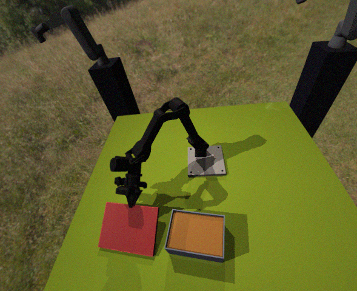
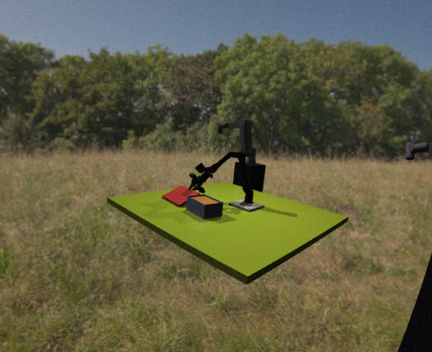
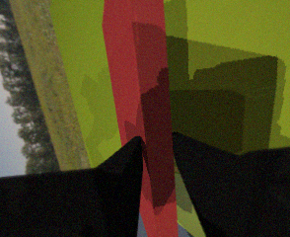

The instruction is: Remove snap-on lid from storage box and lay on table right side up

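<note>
The red lid is 8 cm ahead of my gripper tip and 3 cm below it. Round my gripper tip: blue-grey storage box: 9 cm ahead, 29 cm to the left, 3 cm below.
</note>
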